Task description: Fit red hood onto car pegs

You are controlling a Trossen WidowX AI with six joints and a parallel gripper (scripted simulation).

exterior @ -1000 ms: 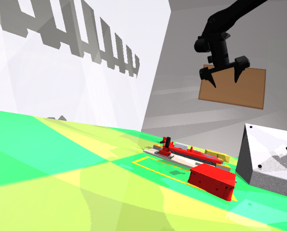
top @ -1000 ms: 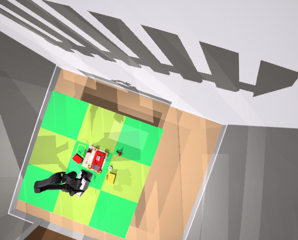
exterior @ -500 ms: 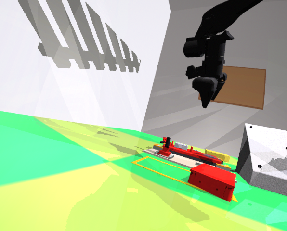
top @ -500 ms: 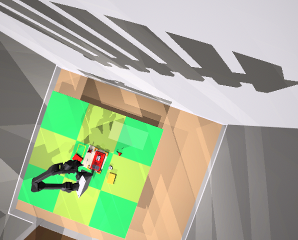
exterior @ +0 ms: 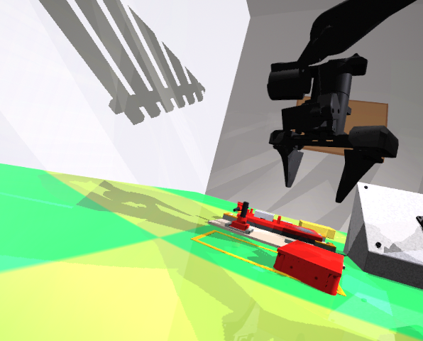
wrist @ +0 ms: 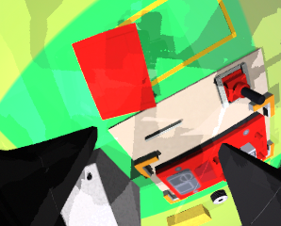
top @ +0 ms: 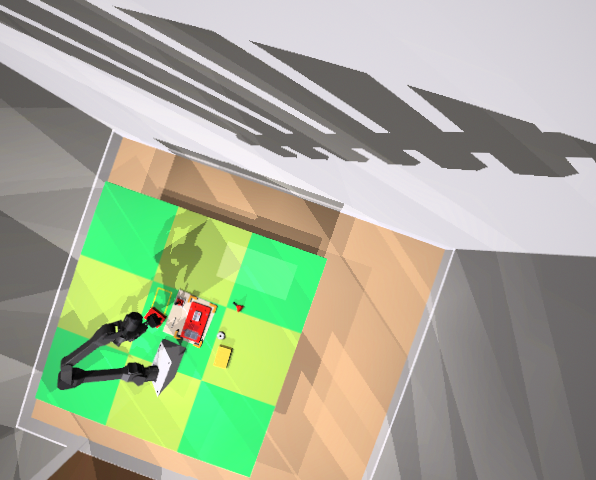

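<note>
My gripper tip is 1 cm past the red hood, 5 cm to the right of it and 9 cm above it. Also, from my gripper tip: jig 3 cm ahead, 15 cm to the right, 9 cm below; then small white wheel 2 cm behind, 33 cm to the right, 9 cm below.
</note>
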